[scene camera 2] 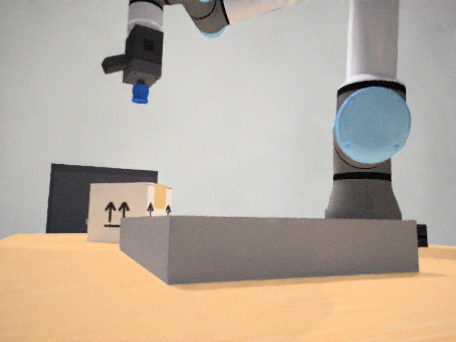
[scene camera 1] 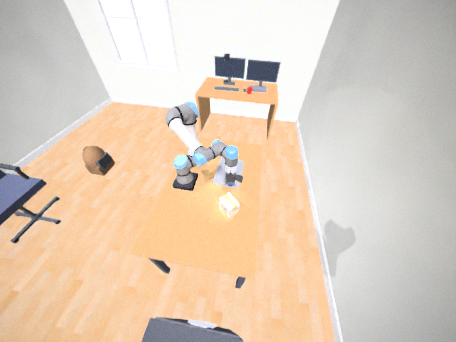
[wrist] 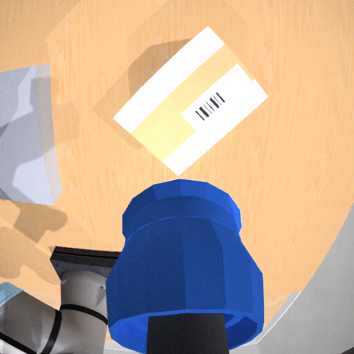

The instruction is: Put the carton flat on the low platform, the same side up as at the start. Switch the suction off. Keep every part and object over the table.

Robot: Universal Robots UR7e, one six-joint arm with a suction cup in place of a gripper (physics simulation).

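Places are measured from the arm's base along level axes (x ahead, y right, z down), in centimetres.
Where they show: hand at its tool point: (scene camera 2: 139, 101); arm's base at its link origin: (scene camera 1: 185, 178).
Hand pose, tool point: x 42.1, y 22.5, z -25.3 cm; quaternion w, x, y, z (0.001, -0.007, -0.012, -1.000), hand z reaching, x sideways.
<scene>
Things, the pixels of their top centre, and the offset from my tool point. Level surfaces: height alone.
- white carton at its top centre: (scene camera 2: 132, 185) (scene camera 1: 229, 201) dz +18.1, dx +0.1, dy +2.2 cm
- low grey platform at its top centre: (scene camera 2: 234, 218) (scene camera 1: 229, 170) dz +25.2, dx -2.6, dy -36.4 cm
- table at its surface level: dz +30.0 cm
The white carton (scene camera 1: 229, 205) (scene camera 2: 118, 212) (wrist: 191, 102) stands upright on the table, apart from the platform. Its side arrows point up in scene camera 2, and its top with tan tape and a barcode label shows in the wrist view. The low grey platform (scene camera 1: 221, 177) (scene camera 2: 295, 250) (wrist: 30, 165) lies on the table with no carton on it. My gripper, a blue suction cup (scene camera 1: 230, 184) (scene camera 2: 140, 102) (wrist: 181, 192), is open and holds nothing. It hangs in the air, well above the height of the carton's top, with a gap between cup and carton.
The arm's base (scene camera 1: 185, 181) (scene camera 2: 363, 197) stands on the table (scene camera 1: 195, 235) (scene camera 2: 280, 315) (wrist: 280, 215) beside the platform. A desk (scene camera 1: 205, 90) with two monitors stands behind the table. A dark panel (scene camera 2: 67, 200) shows behind the carton in scene camera 2.
</scene>
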